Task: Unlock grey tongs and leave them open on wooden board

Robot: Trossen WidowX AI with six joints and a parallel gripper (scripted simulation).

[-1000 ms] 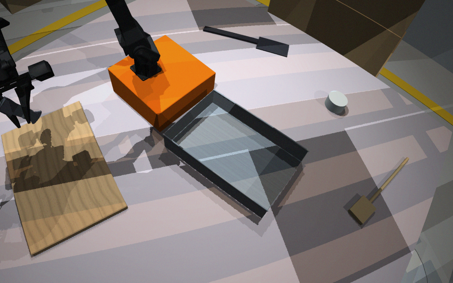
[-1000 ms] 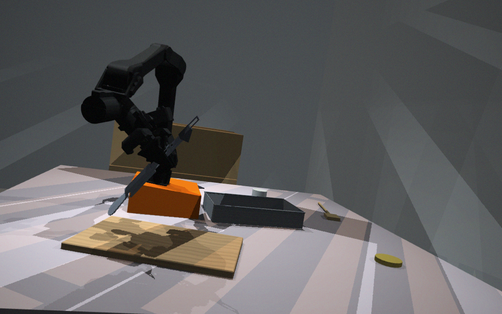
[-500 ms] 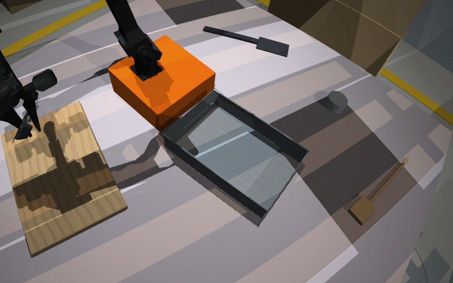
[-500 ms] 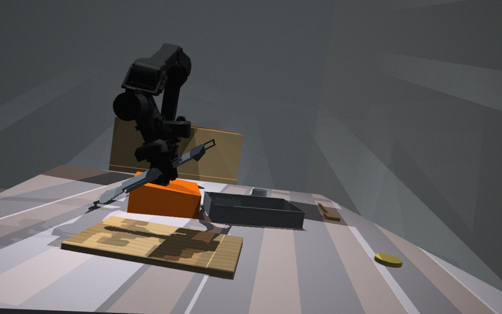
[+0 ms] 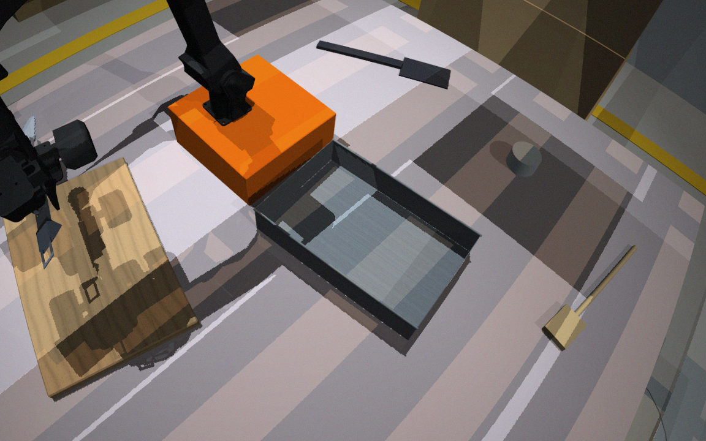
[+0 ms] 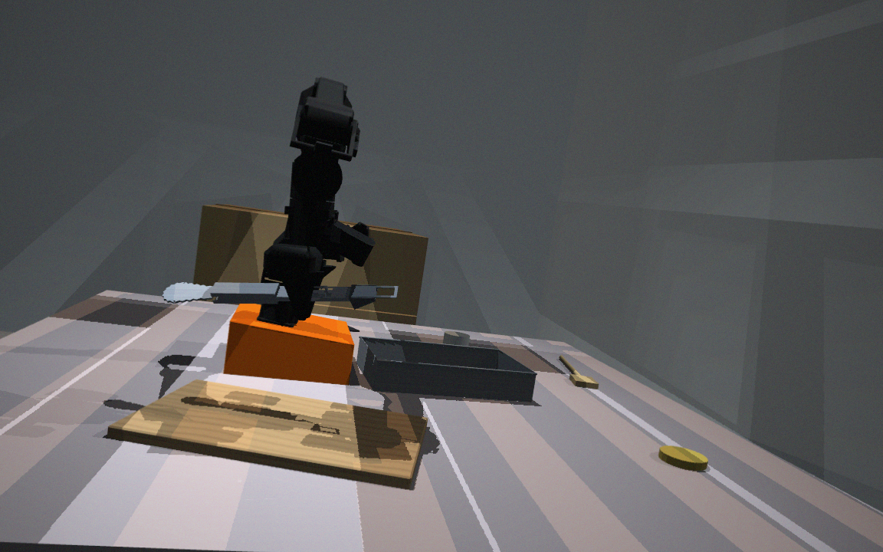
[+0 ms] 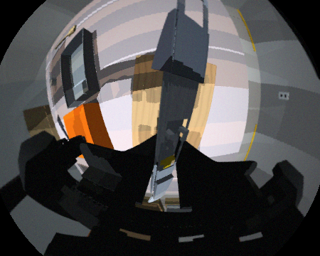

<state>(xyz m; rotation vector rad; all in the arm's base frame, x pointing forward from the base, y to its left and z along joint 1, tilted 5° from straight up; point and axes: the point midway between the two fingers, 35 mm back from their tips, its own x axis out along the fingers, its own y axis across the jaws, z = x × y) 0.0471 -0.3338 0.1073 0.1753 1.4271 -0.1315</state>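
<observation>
Right now my gripper tip is 150 mm above the wooden board. The rest, counted from my gripper tip: dark spatula: 20 mm behind, 760 mm to the left, 150 mm below; roasting tin: 260 mm ahead, 360 mm to the left, 130 mm below; yellow disc: 590 mm ahead, 30 mm to the left, 140 mm below.
</observation>
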